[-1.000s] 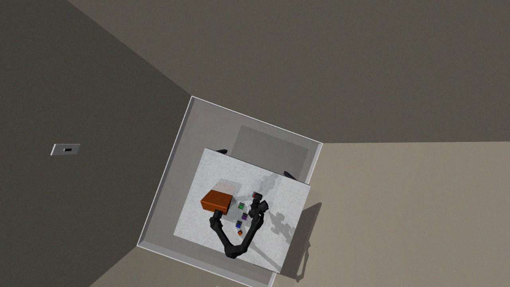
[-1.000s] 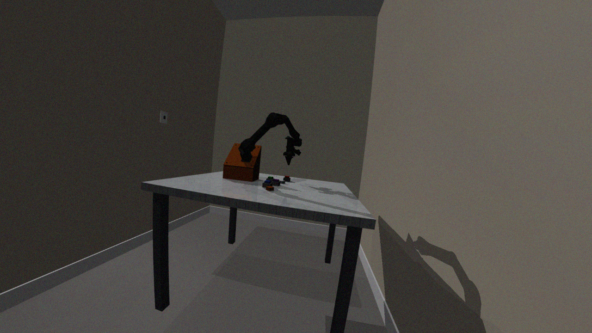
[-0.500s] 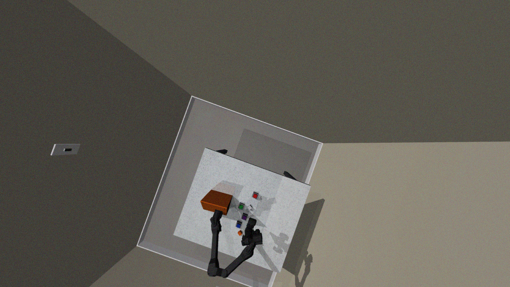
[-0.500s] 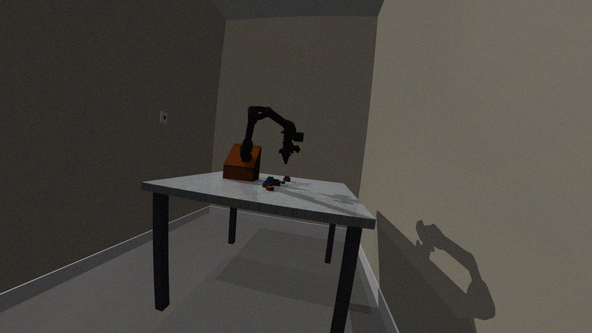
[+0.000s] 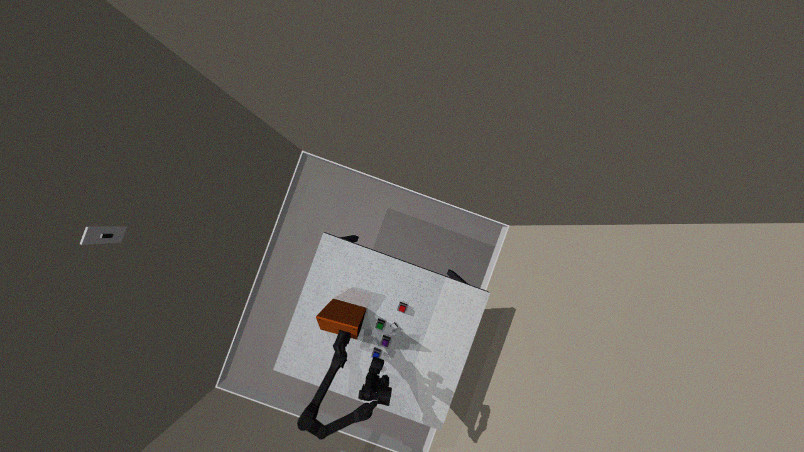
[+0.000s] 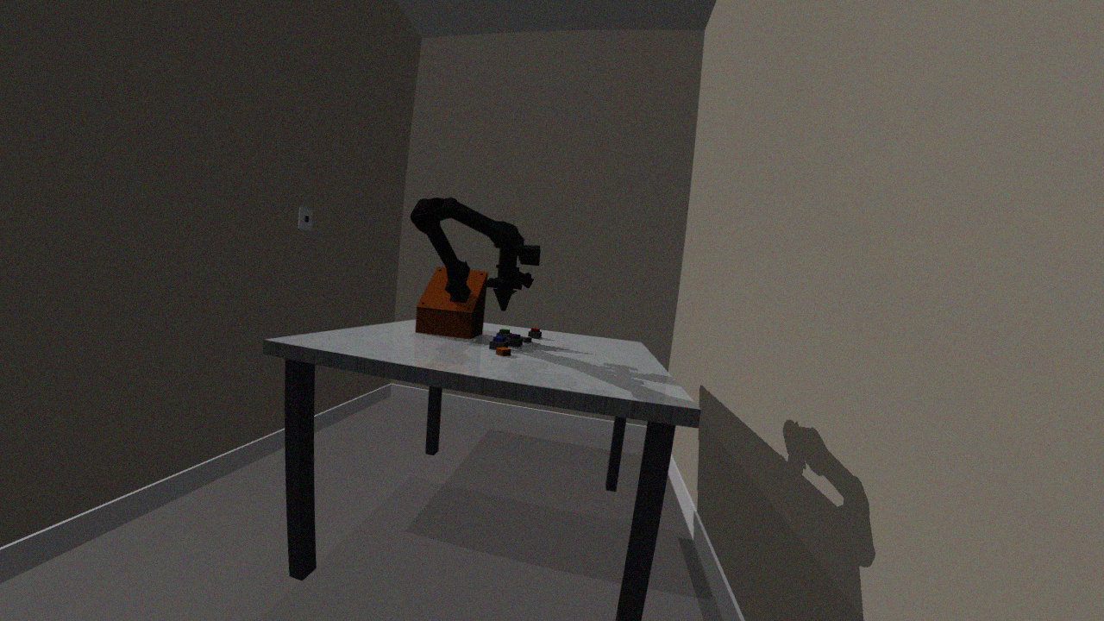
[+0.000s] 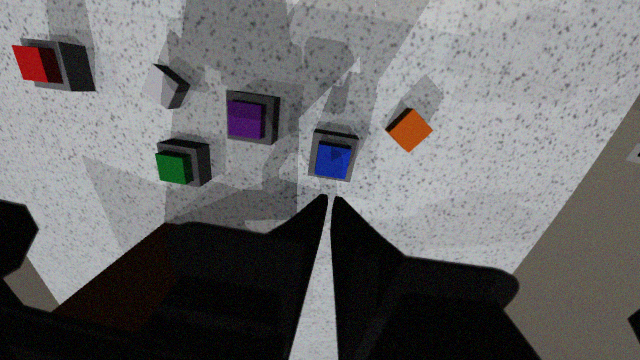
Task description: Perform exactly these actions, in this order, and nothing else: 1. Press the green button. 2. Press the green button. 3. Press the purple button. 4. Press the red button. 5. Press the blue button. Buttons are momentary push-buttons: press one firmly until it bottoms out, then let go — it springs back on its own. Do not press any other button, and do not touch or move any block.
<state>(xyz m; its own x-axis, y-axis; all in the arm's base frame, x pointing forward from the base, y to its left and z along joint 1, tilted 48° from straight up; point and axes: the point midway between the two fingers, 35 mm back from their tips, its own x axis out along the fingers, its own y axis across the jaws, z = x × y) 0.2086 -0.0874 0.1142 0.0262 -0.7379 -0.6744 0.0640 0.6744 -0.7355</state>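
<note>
Right now my gripper tip is 9 cm above the blue button. From my gripper tip the other things lie so: purple button: 9 cm to the left, 9 cm below, 3 cm ahead; orange block: 12 cm below, 8 cm to the right, 3 cm ahead; white block: 19 cm to the left, 12 cm below, 5 cm ahead.
</note>
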